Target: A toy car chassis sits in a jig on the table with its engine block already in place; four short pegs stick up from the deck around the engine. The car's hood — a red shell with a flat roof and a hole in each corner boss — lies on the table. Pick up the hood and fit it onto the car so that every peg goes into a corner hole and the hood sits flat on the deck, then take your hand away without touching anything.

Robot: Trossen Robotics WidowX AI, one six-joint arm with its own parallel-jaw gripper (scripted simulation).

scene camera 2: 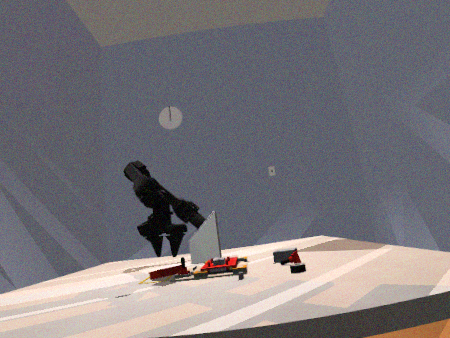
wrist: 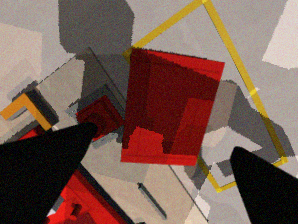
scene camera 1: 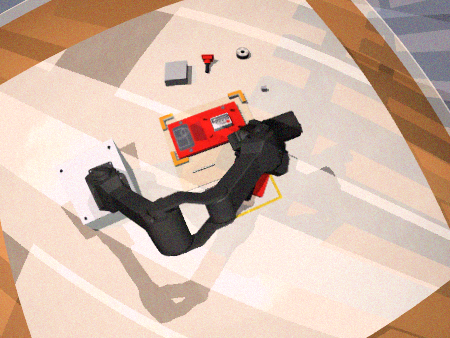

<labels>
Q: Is my gripper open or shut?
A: Open.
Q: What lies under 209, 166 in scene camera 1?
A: An orange-cornered jig.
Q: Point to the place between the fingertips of my gripper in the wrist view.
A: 163, 141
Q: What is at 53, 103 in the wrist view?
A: An orange-cornered jig.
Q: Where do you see a red hood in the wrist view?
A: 169, 99
</labels>
